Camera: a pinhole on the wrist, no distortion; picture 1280 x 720 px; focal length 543.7 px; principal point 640.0 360.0 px. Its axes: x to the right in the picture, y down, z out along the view. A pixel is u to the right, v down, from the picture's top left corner.
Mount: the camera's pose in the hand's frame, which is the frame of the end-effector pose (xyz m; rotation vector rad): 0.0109 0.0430 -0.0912 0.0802 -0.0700 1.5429
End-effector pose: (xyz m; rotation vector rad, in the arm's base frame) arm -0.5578 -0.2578 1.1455 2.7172 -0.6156 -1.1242
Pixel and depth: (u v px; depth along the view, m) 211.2 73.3 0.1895
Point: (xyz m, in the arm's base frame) -0.5067 -0.1860 0.9823
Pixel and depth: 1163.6 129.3 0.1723
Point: -0.6282 -0.4646 1.0722
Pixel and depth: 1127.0 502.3 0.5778
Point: -1.1726 -0.6500 0.9845
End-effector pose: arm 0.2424 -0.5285 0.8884 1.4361 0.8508 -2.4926
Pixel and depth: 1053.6 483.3 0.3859
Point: 0.1527 -0.9606 0.9468
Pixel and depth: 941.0 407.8 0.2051
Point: 0.2039 -0.7090 0.8836
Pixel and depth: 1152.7 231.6 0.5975
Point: -0.0563 -1.2514 0.7427
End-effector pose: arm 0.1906 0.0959 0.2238 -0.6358 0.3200 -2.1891
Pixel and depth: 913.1 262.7 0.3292
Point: 0.3982 -0.0773 0.3866
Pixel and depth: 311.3 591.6 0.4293
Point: 0.2934 0.3875 0.5348
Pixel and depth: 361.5 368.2 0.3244
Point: 0.2070 0.1876 0.4716
